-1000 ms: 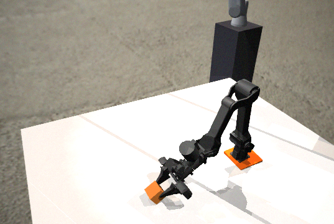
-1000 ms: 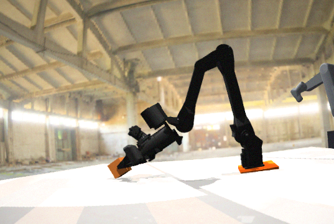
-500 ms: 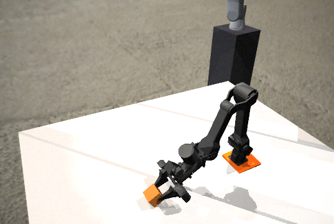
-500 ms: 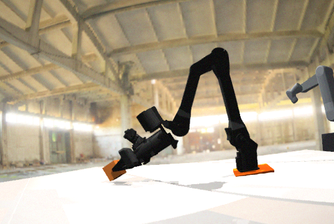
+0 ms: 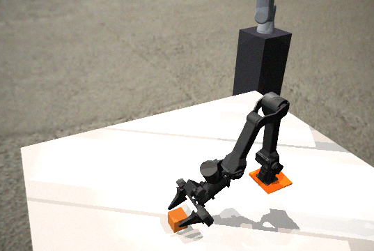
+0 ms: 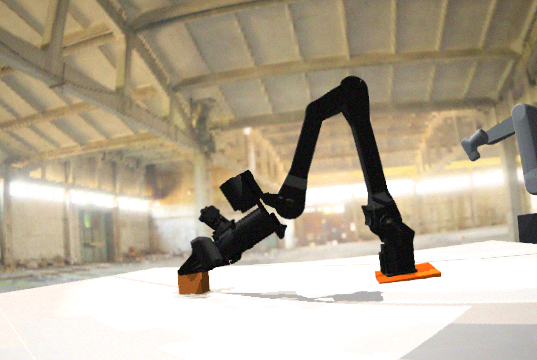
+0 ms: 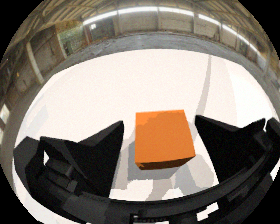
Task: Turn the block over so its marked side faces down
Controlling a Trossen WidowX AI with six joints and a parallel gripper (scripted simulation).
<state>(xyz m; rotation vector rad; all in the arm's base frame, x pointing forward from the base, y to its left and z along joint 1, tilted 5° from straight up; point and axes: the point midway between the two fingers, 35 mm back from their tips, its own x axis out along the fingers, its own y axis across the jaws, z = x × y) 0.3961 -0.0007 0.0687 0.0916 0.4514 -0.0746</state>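
Right now my gripper tip is 30 mm above the orange block and 10 mm past it.
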